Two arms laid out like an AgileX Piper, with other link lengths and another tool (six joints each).
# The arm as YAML. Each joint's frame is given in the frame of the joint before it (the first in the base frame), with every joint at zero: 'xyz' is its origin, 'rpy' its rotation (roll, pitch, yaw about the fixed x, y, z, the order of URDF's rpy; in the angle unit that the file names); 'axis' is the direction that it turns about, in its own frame. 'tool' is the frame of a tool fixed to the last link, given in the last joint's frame.
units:
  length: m
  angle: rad
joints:
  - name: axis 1
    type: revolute
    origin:
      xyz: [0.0, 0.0, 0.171]
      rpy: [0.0, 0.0, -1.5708]
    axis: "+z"
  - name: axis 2
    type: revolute
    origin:
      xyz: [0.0, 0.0, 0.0]
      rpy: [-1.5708, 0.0, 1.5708]
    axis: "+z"
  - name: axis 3
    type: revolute
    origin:
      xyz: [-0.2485, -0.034, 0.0]
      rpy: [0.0, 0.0, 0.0]
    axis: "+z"
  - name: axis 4
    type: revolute
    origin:
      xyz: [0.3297, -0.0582, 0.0]
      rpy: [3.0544, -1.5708, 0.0]
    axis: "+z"
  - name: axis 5
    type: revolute
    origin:
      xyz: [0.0, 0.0, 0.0]
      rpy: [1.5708, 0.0, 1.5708]
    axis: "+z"
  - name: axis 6
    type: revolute
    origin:
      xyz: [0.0, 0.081, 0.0]
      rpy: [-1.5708, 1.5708, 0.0]
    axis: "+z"
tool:
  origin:
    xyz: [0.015, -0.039, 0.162]
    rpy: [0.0, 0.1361, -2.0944]
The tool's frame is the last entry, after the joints.
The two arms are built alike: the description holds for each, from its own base.
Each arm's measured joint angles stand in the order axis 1, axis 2, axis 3, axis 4, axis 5, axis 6.
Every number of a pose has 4 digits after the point.
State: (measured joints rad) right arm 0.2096 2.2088 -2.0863 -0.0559 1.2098 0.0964; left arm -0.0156 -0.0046 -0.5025 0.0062 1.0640 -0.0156
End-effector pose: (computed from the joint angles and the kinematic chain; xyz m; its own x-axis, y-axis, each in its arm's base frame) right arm 0.6156 0.0997 0.1510 0.7019 0.5938 0.3934 0.5731 -0.7988 0.1832; left arm 0.2455 -0.0170 0.3398 0.2699 0.5013 0.8221 0.2220 -0.8632 0.4534
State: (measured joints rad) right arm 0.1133 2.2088 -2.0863 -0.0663 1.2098 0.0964; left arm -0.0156 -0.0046 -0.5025 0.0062 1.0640 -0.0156
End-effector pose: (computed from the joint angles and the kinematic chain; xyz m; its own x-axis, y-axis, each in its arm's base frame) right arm 0.6226 0.0378 0.1513 0.7551 0.5279 0.3889 0.4937 -0.8481 0.1925; left arm 0.2455 -0.0170 0.3398 0.2699 0.5013 0.8221 0.2220 -0.8632 0.4534
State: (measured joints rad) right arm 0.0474 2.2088 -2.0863 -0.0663 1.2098 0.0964; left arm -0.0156 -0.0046 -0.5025 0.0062 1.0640 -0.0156
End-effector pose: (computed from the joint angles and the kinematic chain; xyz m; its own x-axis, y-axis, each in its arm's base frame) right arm 0.6237 -0.0033 0.1513 0.7882 0.4770 0.3889 0.4368 -0.8787 0.1925; left arm 0.2455 -0.0170 0.3398 0.2699 0.5013 0.8221 0.2220 -0.8632 0.4534
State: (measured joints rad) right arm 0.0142 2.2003 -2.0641 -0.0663 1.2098 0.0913; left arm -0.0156 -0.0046 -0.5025 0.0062 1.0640 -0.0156
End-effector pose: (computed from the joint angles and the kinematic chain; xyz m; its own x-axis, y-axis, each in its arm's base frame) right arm 0.6191 -0.0238 0.1467 0.8068 0.4551 0.3768 0.4144 -0.8904 0.1884; left arm 0.2455 -0.0170 0.3398 0.2699 0.5013 0.8221 0.2220 -0.8632 0.4534
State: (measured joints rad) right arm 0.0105 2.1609 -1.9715 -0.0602 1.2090 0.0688; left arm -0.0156 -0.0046 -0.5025 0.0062 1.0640 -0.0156
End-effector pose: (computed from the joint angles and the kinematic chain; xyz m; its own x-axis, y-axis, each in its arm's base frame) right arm 0.6007 -0.0242 0.1299 0.8178 0.4696 0.3327 0.4394 -0.8828 0.1662; left arm 0.2455 -0.0170 0.3398 0.2699 0.5013 0.8221 0.2220 -0.8632 0.4534
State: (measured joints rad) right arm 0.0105 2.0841 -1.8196 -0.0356 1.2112 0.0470; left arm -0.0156 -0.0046 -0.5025 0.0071 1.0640 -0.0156
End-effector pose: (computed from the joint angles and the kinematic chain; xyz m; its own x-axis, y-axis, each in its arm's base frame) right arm 0.5671 -0.0185 0.1094 0.8333 0.4786 0.2768 0.4660 -0.8774 0.1142; left arm 0.2456 -0.0168 0.3398 0.2697 0.5008 0.8225 0.2224 -0.8634 0.4528
